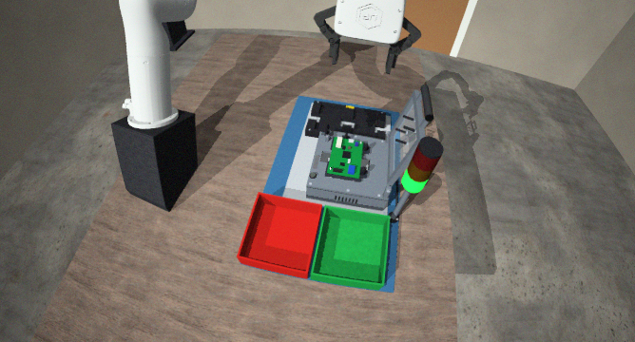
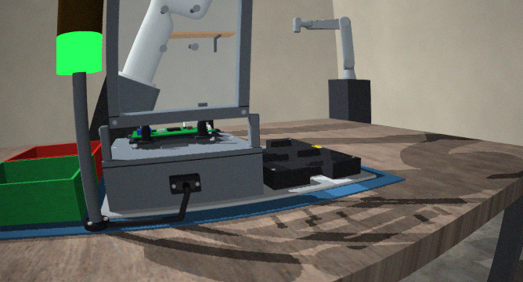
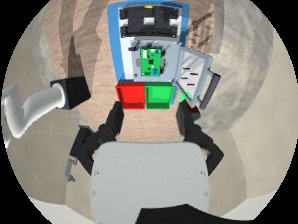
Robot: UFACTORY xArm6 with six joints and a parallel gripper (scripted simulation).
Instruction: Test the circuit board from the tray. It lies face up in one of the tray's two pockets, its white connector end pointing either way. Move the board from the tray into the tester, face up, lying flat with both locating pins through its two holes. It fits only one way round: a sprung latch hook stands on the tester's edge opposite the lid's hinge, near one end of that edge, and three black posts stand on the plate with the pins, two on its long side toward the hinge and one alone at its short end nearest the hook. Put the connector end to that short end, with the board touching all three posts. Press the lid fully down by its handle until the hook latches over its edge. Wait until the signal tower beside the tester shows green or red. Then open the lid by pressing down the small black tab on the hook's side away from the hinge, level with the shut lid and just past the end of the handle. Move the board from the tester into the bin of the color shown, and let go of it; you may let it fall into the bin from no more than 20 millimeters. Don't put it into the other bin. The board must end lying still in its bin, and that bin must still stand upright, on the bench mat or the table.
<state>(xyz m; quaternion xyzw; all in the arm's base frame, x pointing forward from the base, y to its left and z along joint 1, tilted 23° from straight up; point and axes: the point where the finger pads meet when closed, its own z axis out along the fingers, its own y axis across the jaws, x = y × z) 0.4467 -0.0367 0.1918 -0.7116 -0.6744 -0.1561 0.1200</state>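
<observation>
The green circuit board lies 260 mm below my hand. Also, from my hand: plate (10 mm ahead, 10 mm to the left, 260 mm below); then clear lid (120 mm ahead, 150 mm below); then green bin (40 mm ahead, 200 mm to the right, 320 mm below).
</observation>
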